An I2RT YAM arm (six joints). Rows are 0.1 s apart.
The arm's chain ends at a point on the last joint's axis. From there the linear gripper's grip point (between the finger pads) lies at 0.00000 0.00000 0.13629 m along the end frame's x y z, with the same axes.
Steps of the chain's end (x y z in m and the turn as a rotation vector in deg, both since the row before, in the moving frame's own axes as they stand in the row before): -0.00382 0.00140 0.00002 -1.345 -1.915 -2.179; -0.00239 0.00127 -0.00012 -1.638 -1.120 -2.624; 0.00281 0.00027 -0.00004 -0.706 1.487 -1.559; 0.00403 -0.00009 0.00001 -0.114 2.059 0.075; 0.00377 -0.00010 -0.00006 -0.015 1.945 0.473; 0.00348 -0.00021 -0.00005 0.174 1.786 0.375; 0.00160 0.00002 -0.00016 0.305 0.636 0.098
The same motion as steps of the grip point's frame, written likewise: -0.00831 0.00468 -0.00009 -1.345 -1.915 -2.179; -0.00496 0.00523 -0.00020 -1.638 -1.120 -2.624; 0.00637 0.00190 -0.00010 -0.706 1.487 -1.559; 0.00893 0.00018 -0.00008 -0.114 2.059 0.075; 0.00840 -0.00005 -0.00014 -0.015 1.945 0.473; 0.00773 -0.00061 -0.00012 0.174 1.786 0.375; 0.00311 -0.00070 -0.00017 0.305 0.636 0.098
